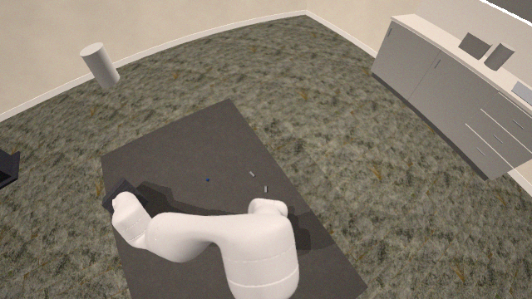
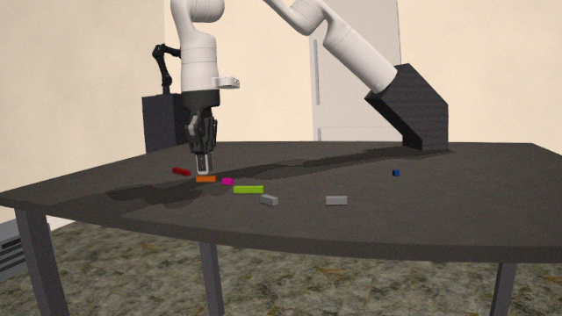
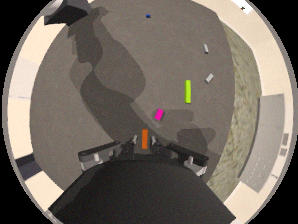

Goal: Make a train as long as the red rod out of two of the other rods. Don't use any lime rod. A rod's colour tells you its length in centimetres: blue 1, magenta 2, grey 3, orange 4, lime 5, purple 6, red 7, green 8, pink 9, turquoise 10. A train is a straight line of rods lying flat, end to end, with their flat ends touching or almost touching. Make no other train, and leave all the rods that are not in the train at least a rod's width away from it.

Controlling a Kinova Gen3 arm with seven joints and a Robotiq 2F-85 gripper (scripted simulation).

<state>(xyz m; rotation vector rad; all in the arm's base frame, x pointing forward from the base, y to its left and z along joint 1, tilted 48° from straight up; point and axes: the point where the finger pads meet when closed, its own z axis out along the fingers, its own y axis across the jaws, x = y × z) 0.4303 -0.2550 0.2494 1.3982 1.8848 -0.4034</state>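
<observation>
My gripper is now 30 mm above the orange rod. From my hand the other things lie so: lime rod: 120 mm to the left, 70 mm ahead, 30 mm below; magenta rod: 50 mm to the left, 30 mm below, 20 mm ahead; red rod: 90 mm to the right, 60 mm behind, 30 mm below.
</observation>
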